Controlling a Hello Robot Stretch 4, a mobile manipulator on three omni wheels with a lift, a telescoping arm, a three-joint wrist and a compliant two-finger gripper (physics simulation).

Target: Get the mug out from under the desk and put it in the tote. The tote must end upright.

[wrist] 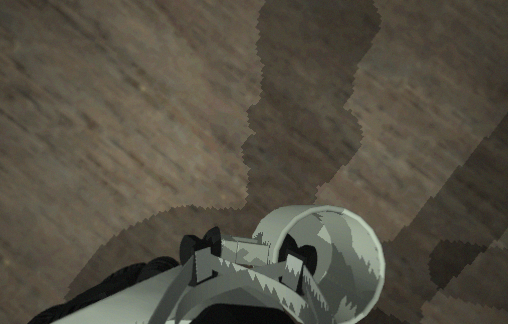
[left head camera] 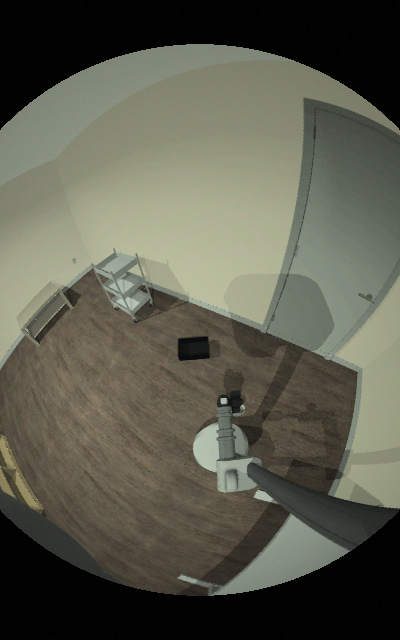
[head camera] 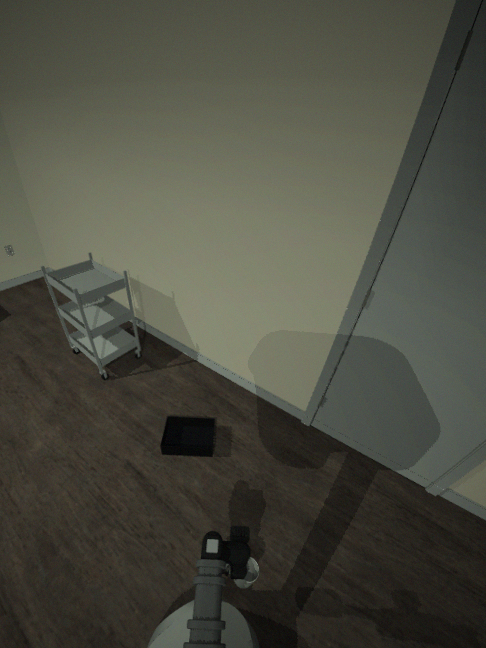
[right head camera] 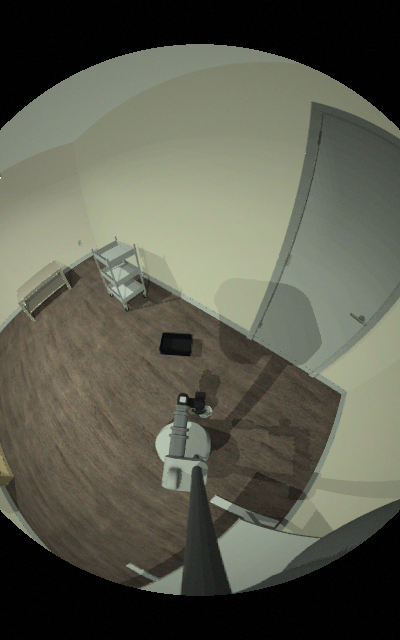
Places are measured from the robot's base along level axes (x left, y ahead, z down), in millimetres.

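Pixels of known places: gripper, between the fingertips: (wrist: 250,249).
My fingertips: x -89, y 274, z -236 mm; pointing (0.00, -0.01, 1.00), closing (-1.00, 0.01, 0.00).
Note:
Behind a point stands the place of what it marks.
The light grey mug (head camera: 253,573) @(x -167, y 274, z -208 mm) (left head camera: 243,410) @(x -174, y 259, z -254 mm) (right head camera: 207,412) @(x -157, y 273, z -195 mm) (wrist: 352,245) @(x -170, y 284, z -232 mm) is off the floor, tilted with its open mouth toward the right of the wrist view. My gripper (wrist: 250,249) @(x -89, y 274, z -236 mm) is shut on its handle side, with one fingertip inside the mouth and the other outside past the handle. The black tote (head camera: 186,449) @(x 193, y 842, z -49 mm) (left head camera: 194,357) @(x 183, y 842, z -9 mm) (right head camera: 175,352) @(x 180, y 842, z -28 mm) stands upright on the floor, open top up, ahead and slightly left of the gripper in the head view. Part of the desk (left head camera: 265,542) (right head camera: 250,547) @(x -391, y -565, z -693 mm) shows at the lower right of both side head views, behind the arm.
A white three-tier cart (head camera: 107,289) @(x 801, y 1516, z -669 mm) (left head camera: 128,269) @(x 799, y 1515, z -635 mm) (right head camera: 125,258) @(x 793, y 1522, z -635 mm) stands beyond the tote by the wall. A grey door (head camera: 418,324) @(x -808, y 971, z -963 mm) (left head camera: 350,220) @(x -867, y 933, z -1352 mm) (right head camera: 355,220) @(x -868, y 933, z -1450 mm) is at the right. A low bench (left head camera: 49,318) @(x 2467, y 1426, z -122 mm) (right head camera: 46,295) @(x 2504, y 1436, z -124 mm) is far left. Wooden furniture (left head camera: 20,487) shows at the lower left.

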